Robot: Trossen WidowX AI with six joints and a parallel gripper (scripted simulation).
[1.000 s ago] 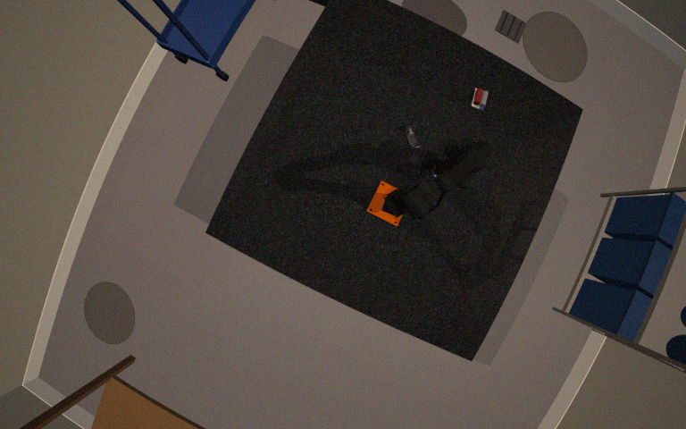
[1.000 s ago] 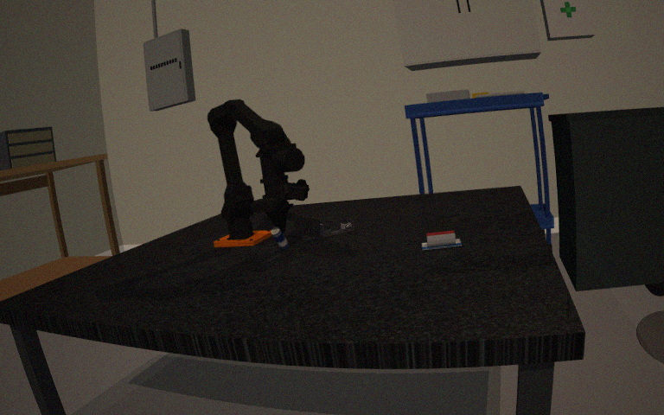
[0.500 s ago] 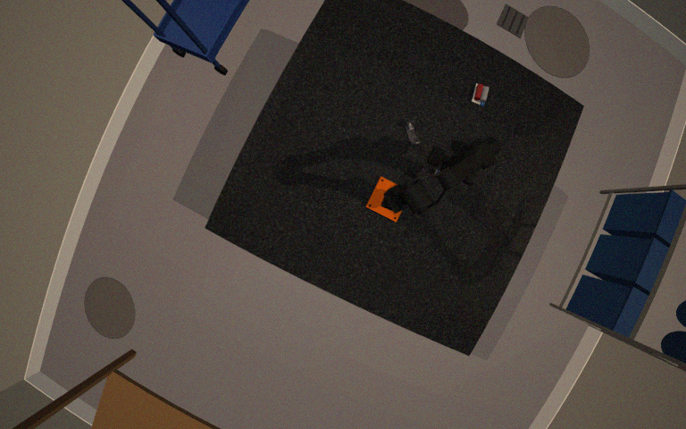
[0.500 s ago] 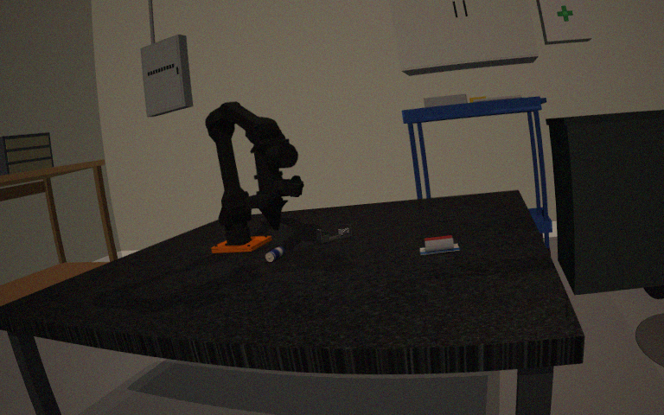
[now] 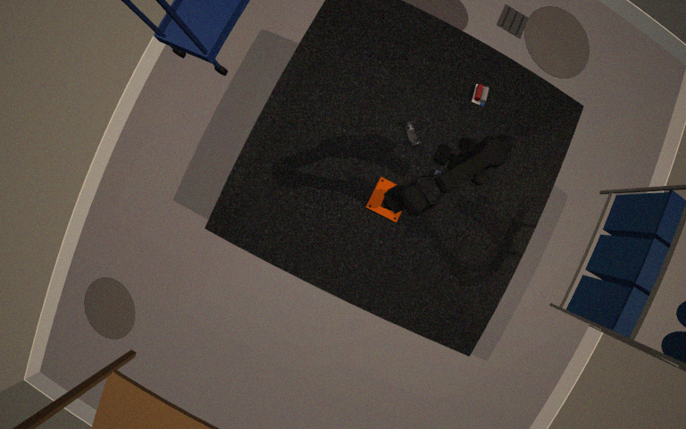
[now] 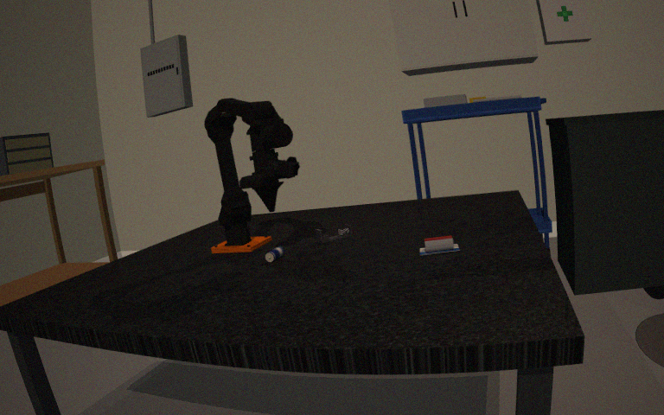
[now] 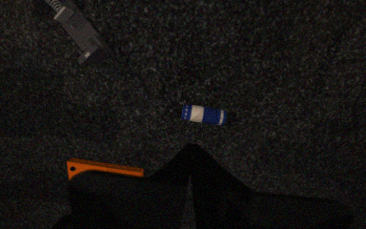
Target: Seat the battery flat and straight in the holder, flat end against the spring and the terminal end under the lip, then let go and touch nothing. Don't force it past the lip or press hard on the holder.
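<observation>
My gripper tip is 20 mm to the left of the battery and 110 mm above it.
</observation>
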